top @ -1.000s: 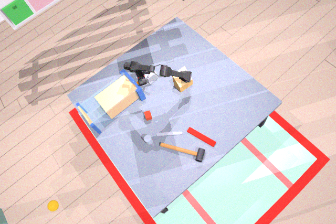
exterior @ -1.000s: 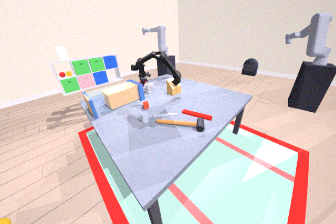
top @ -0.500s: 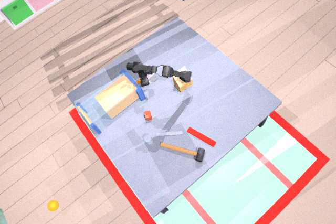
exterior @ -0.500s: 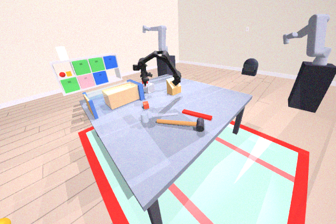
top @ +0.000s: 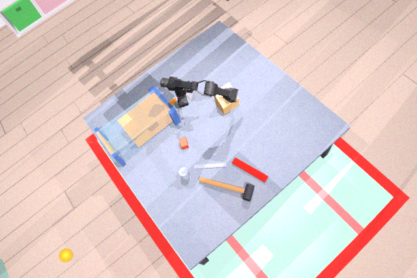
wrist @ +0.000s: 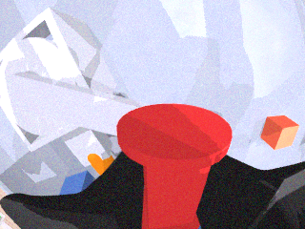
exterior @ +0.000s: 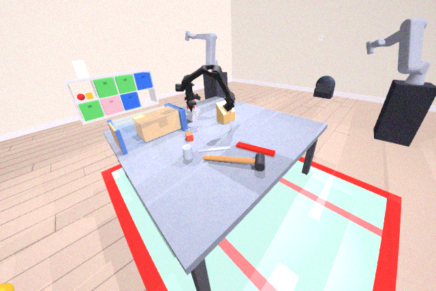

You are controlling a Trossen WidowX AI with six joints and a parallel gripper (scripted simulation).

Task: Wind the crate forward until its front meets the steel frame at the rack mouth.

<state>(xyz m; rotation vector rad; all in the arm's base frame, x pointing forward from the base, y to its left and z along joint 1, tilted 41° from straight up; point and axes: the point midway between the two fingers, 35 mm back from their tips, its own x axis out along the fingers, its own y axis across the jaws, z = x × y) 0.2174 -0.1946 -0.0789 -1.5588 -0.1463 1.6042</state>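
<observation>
Right now my gripper tip is 30 mm to the left of the white crank handle, 30 mm past it and 10 mm above it. The rest, counted from my gripper tip: white bar (410 mm to the left, 180 mm ahead, 110 mm below); then red knob (20 mm above); then white winch (90 mm behind, 80 mm to the right, 80 mm below).
</observation>
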